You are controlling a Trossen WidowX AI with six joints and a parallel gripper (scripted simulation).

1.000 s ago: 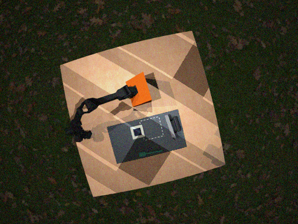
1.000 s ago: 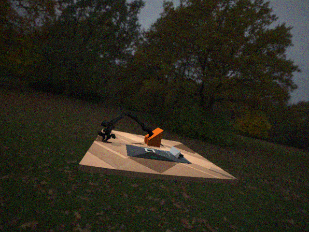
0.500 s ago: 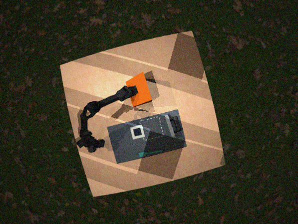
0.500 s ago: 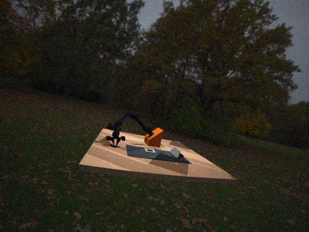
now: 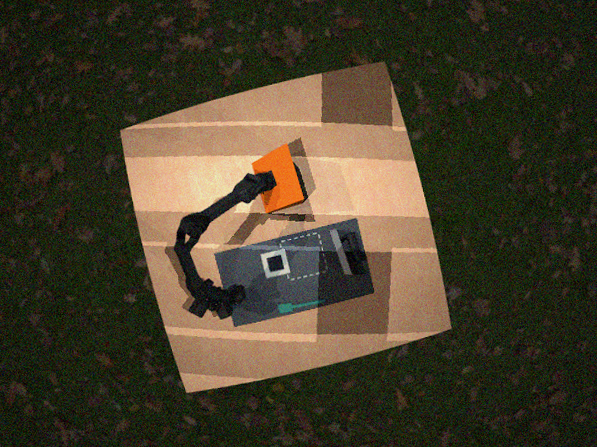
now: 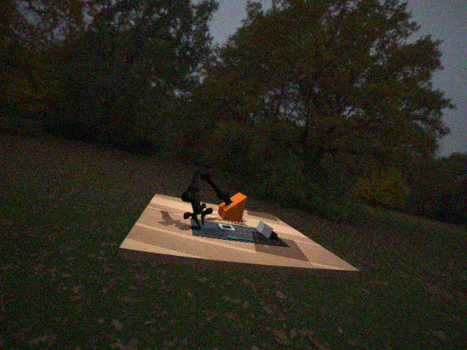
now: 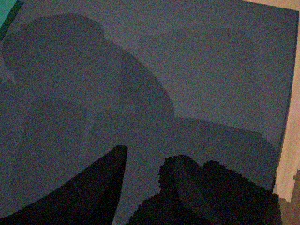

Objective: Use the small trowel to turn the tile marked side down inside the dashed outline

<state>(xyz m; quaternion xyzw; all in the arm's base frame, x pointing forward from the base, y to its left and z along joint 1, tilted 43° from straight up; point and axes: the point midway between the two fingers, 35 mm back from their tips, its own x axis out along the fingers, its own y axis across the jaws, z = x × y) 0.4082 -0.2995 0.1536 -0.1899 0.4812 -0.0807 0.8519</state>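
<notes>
Now: the teal trowel 10 cm ahead of my gripper tip, 23 cm to the left of it and 2 cm below it. The rest, counted from my gripper tip: white tile 11 cm behind, 21 cm to the left, 2 cm below; dark grey mat 3 cm behind, 27 cm to the left, 5 cm below.
</notes>
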